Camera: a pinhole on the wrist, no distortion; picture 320 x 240 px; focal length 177.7 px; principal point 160.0 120.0 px. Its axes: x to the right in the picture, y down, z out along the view. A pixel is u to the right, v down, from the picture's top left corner.
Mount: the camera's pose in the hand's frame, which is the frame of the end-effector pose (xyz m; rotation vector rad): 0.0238 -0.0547 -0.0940 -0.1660 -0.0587 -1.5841
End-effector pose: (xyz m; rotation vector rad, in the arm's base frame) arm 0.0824 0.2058 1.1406 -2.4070 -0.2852 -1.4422
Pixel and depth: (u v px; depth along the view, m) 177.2 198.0 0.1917
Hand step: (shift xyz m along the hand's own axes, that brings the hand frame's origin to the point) 0.1208 -0.0477 0.0923
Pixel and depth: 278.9 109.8 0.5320
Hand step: 0.0258 -0.3310 0.4842
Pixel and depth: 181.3 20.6 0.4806
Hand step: -0.2119 -0.0378 0.4067
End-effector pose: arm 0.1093 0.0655 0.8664 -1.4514 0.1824 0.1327
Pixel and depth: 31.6 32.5 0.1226
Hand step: -0.0269 0.0516 0.0185
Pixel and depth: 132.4 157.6 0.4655
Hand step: 0.1551 0.0806 0.3488
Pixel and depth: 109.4 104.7 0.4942
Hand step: 0.0172 0.1555 0.3768
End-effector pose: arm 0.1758 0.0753 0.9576 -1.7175 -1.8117 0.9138
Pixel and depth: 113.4 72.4 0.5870
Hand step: -0.0907 0.1842 0.4742
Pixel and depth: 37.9 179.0 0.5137
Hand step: 0.2336 0.3637 0.3515
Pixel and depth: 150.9 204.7 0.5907
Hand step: 0.3458 0.0528 0.4662
